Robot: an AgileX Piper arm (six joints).
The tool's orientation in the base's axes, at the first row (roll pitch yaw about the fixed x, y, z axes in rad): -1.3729 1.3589 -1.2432
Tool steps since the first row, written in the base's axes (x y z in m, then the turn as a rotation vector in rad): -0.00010 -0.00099 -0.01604 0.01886 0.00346 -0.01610; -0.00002 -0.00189 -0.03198 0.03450 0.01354 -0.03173; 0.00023 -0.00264 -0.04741 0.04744 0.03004 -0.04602; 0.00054 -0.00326 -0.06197 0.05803 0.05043 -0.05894; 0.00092 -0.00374 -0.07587 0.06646 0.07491 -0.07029
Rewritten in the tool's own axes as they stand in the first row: 0.01587 0.00236 -0.00089 0.01633 0.00437 0.01847; 0.03164 0.00476 -0.00159 0.03066 0.01547 0.03466; 0.04689 0.00719 -0.00209 0.04222 0.03285 0.04908; 0.06127 0.00955 -0.00246 0.05151 0.05402 0.06176; 0.07498 0.01190 -0.00273 0.05830 0.07909 0.07290
